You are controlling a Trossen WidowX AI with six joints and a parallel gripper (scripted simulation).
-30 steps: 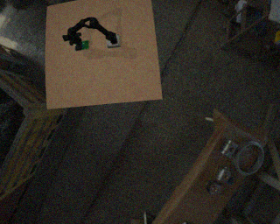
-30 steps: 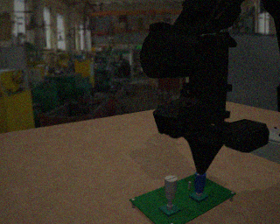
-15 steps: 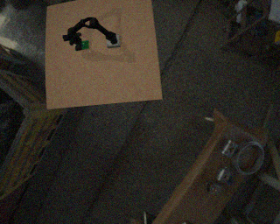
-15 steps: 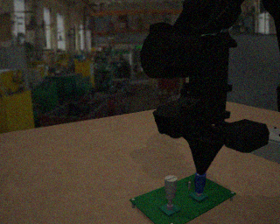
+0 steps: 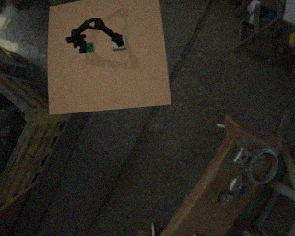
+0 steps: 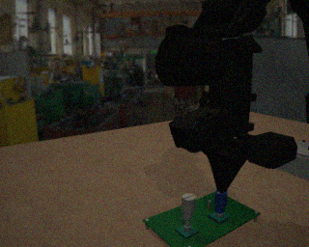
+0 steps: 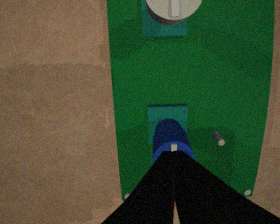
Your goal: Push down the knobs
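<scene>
The blue knob lies 1 cm below my gripper tip. The rest, counted from my gripper tip: grey knob: 6 cm ahead, 1 cm to the right.
</scene>
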